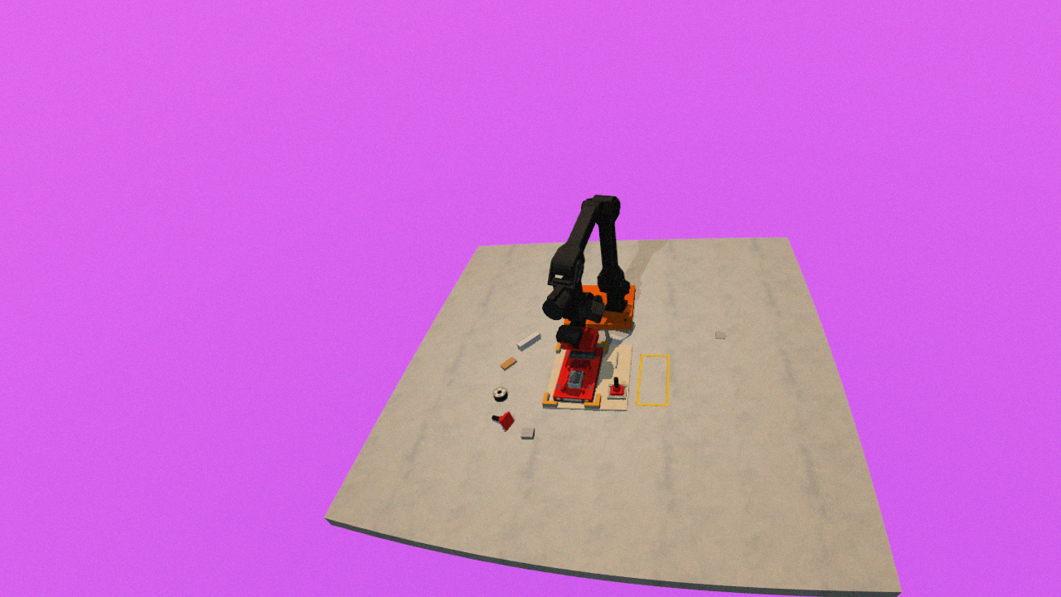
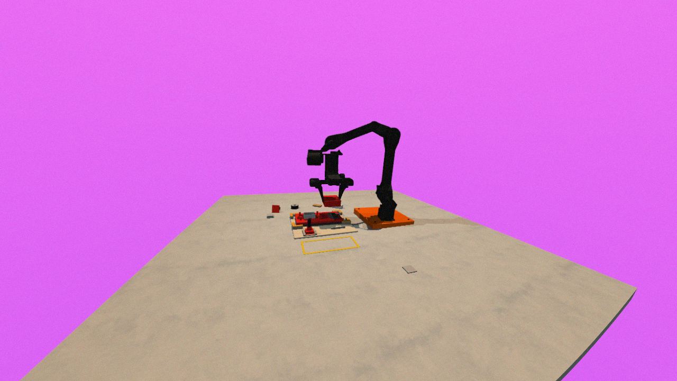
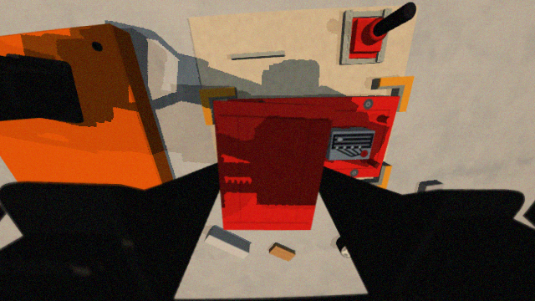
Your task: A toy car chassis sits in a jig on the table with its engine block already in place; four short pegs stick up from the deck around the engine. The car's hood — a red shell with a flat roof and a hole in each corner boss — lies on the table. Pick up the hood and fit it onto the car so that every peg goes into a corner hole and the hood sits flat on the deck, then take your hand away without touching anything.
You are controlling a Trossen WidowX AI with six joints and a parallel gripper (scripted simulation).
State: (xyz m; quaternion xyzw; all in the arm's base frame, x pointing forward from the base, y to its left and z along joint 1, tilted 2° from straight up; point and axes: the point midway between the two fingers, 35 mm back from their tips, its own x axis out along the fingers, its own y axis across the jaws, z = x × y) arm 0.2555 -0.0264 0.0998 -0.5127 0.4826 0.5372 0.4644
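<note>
My gripper tip is now 90 mm short of the grey engine block, 20 mm to the right of it and 70 mm above it. From my gripper tip the other things lie so: jig (50 mm ahead, 20 mm to the left, 80 mm below); then red hood (right at my gripper tip); then black wheel (190 mm ahead, 180 mm to the right, 80 mm below).
</note>
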